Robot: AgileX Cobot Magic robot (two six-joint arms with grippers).
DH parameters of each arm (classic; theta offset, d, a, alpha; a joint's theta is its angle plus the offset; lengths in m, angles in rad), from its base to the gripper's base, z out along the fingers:
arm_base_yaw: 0 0.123 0 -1.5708
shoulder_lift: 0.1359 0 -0.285 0
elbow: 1.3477 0 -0.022 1.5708
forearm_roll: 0 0.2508 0 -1.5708
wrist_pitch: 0 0 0.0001 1.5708
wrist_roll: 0 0.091 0 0
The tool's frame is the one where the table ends.
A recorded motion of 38 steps. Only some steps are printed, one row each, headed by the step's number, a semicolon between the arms.
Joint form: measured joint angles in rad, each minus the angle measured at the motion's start. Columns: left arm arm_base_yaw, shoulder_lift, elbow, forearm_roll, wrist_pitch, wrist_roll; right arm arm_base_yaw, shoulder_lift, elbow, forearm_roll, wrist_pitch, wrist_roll.
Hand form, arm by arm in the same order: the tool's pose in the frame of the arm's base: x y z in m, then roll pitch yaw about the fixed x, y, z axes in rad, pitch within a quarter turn. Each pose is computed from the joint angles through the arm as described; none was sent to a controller.
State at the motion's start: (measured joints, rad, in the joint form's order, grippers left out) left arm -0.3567 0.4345 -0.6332 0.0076 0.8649 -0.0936; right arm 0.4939 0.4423 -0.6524 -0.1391 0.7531 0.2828
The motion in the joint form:
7: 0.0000 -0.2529 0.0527 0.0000 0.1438 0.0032; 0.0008 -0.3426 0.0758 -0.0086 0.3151 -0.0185
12: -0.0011 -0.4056 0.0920 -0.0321 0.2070 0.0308; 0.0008 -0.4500 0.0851 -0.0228 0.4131 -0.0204
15: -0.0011 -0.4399 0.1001 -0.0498 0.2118 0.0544; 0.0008 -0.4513 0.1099 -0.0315 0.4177 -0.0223
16: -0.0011 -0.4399 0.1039 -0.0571 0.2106 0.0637; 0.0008 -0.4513 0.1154 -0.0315 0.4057 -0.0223
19: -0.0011 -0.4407 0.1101 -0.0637 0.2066 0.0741; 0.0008 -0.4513 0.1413 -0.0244 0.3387 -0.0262
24: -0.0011 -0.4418 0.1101 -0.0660 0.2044 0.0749; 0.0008 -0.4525 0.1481 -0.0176 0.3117 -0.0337
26: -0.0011 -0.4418 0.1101 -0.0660 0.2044 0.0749; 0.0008 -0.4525 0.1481 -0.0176 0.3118 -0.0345
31: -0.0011 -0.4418 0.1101 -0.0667 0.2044 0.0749; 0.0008 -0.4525 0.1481 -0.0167 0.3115 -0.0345
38: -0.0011 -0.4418 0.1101 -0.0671 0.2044 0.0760; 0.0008 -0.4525 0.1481 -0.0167 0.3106 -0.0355
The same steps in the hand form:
7: 0.0185 -0.0063 0.3031 -2.9992 1.0423 2.9568; 0.0075 -0.0093 0.2989 2.9189 1.0622 -3.0476
12: -0.0058 0.0001 0.2880 -2.9759 1.0915 2.9459; -0.0107 -0.0211 0.2878 2.9267 1.0649 -3.0604
15: -0.0109 0.0005 0.2851 -2.9834 1.1144 2.9184; -0.0080 -0.0205 0.2810 2.9641 1.0420 -3.0329
16: -0.0106 -0.0003 0.2842 -2.9894 1.1125 2.9047; -0.0070 -0.0199 0.2804 2.9616 1.0483 -3.0334
19: -0.0101 -0.0010 0.2828 -2.9983 1.1120 2.8886; -0.0021 -0.0161 0.2787 2.9383 1.0864 -3.0388
24: -0.0102 -0.0012 0.2830 -2.9947 1.1152 2.8902; -0.0008 -0.0146 0.2789 2.9287 1.1063 -3.0366
26: -0.0102 -0.0012 0.2830 -2.9947 1.1152 2.8902; -0.0008 -0.0146 0.2789 2.9303 1.1063 -3.0348
31: -0.0102 -0.0012 0.2830 -2.9934 1.1151 2.8909; -0.0008 -0.0145 0.2789 2.9286 1.1063 -3.0358
38: -0.0103 -0.0012 0.2830 -2.9949 1.1152 2.8889; -0.0008 -0.0145 0.2790 2.9299 1.1074 -3.0340

